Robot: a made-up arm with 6 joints.
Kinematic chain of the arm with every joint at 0, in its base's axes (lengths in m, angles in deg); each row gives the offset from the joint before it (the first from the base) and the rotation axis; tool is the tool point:
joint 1: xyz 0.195 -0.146 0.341 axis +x
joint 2: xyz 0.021 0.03 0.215 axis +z
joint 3: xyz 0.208 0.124 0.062 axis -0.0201 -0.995 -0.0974
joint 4: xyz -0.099 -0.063 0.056 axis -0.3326 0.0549 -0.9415
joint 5: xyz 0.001 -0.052 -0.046 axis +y
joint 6: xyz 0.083 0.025 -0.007 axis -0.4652 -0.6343 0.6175
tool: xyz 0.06 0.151 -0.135
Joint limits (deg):
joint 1: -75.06..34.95
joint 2: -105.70..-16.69
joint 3: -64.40..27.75
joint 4: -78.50..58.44
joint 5: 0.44..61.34
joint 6: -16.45..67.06
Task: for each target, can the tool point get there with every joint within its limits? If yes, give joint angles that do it. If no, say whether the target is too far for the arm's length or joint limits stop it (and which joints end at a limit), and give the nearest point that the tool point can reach.
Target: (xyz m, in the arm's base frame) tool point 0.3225 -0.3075 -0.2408
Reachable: no: joint limits stop it (at a limit: joint 1, joint 2, joint 3, joint 4, joint 6) | nearest point 0.3654 -0.0470 0.1338 | short by 0.458 m
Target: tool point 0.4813 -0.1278 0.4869
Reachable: yes | joints -29.25 -90.92 3.15 -55.10 15.73 48.14
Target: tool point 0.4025 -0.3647 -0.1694
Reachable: no: joint limits stop it (at a limit: joint 1, joint 3, joint 6) | nearest point 0.3147 -0.3653 0.2437 | short by 0.422 m
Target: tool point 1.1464 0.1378 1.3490
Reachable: no: too far | nearest point 0.4895 -0.0176 0.7970 | short by 0.872 m
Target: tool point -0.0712 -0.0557 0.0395
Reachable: no: joint limits stop it (at a limit: joint 1, joint 2, joint 4, joint 5, joint 6) | nearest point 0.1836 0.0369 0.2041 | short by 0.317 m
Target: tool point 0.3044 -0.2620 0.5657
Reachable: yes | joints -44.50 -98.80 20.21 21.19 32.01 5.34
